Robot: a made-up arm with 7 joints.
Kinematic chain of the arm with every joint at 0, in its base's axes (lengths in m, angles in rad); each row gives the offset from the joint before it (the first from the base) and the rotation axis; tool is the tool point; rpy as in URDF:
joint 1: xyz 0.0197 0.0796 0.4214 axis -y
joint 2: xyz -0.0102 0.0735 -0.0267 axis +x
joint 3: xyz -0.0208 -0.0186 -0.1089 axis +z
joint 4: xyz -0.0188 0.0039 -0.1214 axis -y
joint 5: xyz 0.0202 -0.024 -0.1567 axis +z
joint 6: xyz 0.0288 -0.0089 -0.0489 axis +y
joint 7: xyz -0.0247 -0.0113 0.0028 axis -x
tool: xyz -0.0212 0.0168 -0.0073 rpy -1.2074 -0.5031 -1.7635
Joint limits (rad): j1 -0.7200..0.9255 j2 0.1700..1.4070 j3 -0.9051..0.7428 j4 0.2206..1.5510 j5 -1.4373..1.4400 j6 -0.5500..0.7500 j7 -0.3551..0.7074
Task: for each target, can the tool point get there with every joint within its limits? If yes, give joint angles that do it. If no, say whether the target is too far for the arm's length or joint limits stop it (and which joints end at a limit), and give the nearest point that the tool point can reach.
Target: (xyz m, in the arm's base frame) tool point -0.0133 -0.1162 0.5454
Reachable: no: joint limits stop it (at a limit: joint 1, joint 2, joint 3, joint 4, joint 5, joint 6, joint 7) | nearest point 0.2818 -0.0189 0.3332 | short by 0.376 m
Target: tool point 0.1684 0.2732 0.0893
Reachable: yes | joints 0.1097 0.7746 -0.5024 1.1336 0.6094 -0.0217 0.3903
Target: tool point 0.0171 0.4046 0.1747
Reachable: yes | joints -0.2911 1.2793 -0.7326 1.1068 -0.6597 0.5890 -0.2092
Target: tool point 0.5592 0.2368 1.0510
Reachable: no: too far | nearest point 0.2053 0.3487 0.5239 | short by 0.645 m
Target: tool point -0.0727 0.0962 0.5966
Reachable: no: joint limits stop it (at a limit: joint 1, joint 2, joint 3, joint 4, joint 5, joint 6, joint 7) | nearest point 0.0680 0.3722 0.5729 | short by 0.311 m
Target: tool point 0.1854 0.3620 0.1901
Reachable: yes | joints 0.0251 1.1876 -0.3257 1.3056 0.9875 -0.4480 0.2755
